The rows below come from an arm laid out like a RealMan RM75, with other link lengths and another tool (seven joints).
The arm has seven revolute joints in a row. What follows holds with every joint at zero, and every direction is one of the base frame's. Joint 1 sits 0.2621 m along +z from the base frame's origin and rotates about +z. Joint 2 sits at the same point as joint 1 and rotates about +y. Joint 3 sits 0.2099 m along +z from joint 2 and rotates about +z. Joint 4 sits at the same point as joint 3 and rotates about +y. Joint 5 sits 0.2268 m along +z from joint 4 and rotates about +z. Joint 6 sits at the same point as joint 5 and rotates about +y. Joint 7 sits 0.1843 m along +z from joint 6 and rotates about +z. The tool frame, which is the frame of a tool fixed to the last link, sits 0.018 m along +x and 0.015 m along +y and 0.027 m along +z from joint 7; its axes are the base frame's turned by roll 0, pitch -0.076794 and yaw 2.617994 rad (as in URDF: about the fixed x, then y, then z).
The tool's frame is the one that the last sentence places.
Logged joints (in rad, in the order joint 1, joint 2, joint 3, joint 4, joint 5, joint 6, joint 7), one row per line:
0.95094 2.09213 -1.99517 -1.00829 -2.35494 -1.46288 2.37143
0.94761 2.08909 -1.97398 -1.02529 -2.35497 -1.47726 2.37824
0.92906 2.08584 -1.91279 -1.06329 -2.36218 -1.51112 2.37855
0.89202 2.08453 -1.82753 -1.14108 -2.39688 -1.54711 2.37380
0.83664 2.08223 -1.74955 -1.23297 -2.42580 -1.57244 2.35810
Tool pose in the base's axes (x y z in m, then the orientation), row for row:
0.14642 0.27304 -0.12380 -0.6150 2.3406 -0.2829
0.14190 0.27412 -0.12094 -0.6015 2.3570 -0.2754
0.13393 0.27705 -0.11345 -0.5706 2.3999 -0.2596
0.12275 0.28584 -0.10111 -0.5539 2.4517 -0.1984
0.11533 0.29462 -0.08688 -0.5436 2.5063 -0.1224
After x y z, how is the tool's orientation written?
As a rotation vector, in radians.
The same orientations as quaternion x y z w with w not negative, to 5 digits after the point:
-0.23689 0.90155 -0.10897 0.34528
-0.23108 0.90549 -0.10580 0.33985
-0.21759 0.91515 -0.09899 0.32460
-0.20921 0.92600 -0.07494 0.30519
-0.20306 0.93622 -0.04572 0.28312

